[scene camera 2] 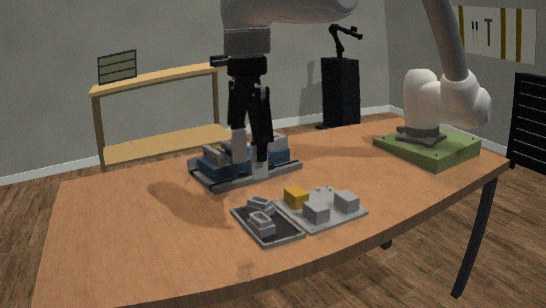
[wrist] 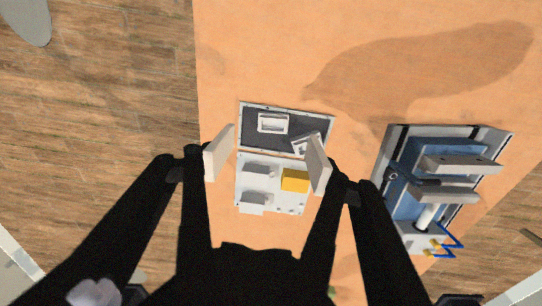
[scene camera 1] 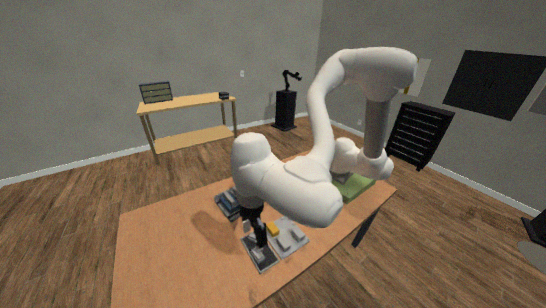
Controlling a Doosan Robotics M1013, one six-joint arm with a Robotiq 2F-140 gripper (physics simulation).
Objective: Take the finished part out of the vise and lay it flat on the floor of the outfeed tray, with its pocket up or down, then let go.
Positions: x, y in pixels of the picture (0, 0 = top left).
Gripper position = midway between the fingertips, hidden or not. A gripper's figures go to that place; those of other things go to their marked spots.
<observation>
The gripper [scene camera 2: 249, 169] is 75 cm from the lens. A vise [scene camera 2: 206, 167]: 106 cm from the lens. A grey plate [scene camera 2: 338, 218]: 86 cm from the lens. The marked spots on the vise and the grey plate are 42 cm apart.
</observation>
